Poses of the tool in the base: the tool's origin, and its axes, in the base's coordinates. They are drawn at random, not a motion.
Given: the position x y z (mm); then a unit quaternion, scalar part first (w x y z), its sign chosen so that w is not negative.
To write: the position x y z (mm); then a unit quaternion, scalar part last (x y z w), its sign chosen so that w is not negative. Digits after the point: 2 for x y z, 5 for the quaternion.
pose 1, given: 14.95 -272.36 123.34 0.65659 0.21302 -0.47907 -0.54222
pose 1, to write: 14.95 -272.36 123.34 0.21302 -0.47907 -0.54222 0.65659
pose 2, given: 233.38 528.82 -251.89 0.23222 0.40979 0.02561 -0.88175
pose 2, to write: 233.38 528.82 -251.89 0.40979 0.02561 -0.88175 0.23222
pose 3, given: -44.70 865.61 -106.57 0.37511 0.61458 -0.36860 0.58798
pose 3, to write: -44.70 865.61 -106.57 0.61458 -0.36860 0.58798 0.37511
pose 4, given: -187.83 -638.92 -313.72 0.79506 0.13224 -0.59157 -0.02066
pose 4, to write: -187.83 -638.92 -313.72 0.13224 -0.59157 -0.02066 0.79506
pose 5, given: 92.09 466.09 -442.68 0.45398 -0.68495 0.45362 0.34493
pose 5, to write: 92.09 466.09 -442.68 -0.68495 0.45362 0.34493 0.45398
